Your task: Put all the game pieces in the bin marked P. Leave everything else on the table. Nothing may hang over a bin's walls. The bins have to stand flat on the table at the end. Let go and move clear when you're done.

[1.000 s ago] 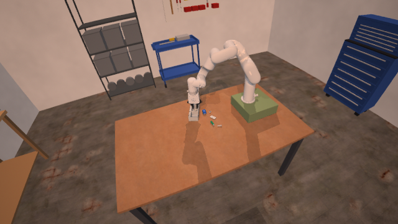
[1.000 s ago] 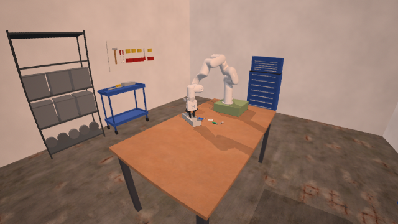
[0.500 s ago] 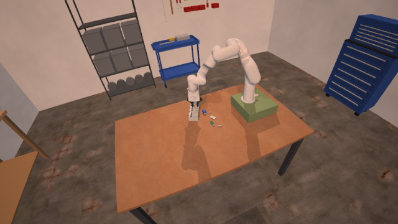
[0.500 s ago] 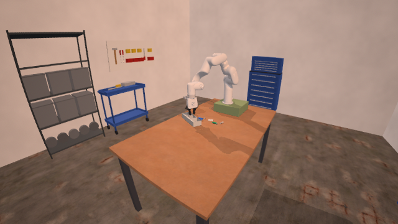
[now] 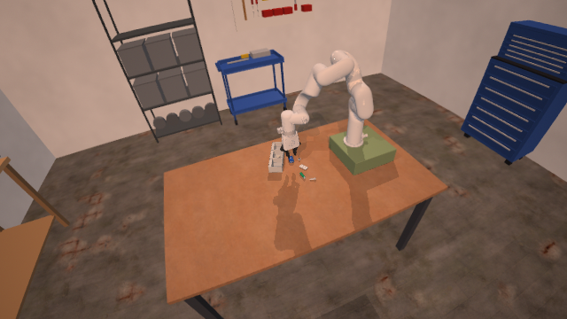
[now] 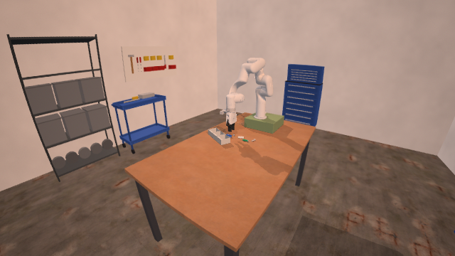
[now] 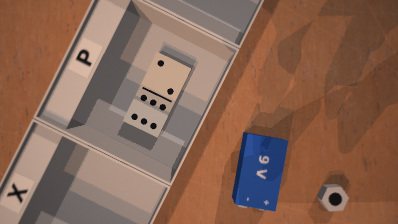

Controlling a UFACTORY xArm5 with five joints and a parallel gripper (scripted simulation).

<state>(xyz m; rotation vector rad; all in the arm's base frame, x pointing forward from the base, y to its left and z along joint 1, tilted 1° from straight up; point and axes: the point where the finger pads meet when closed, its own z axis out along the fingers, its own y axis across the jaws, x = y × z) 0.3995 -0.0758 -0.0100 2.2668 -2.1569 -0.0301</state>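
Right now my hand is 80 mm to the left of the bin marked P, 70 mm short of it and 60 mm above it. From my hand the other things lie so: hex nut 80 mm below, 60 mm behind, 10 mm to the right; then blue block battery 80 mm below, 20 mm to the right; then cream domino 80 mm to the right, 70 mm below, 60 mm ahead.
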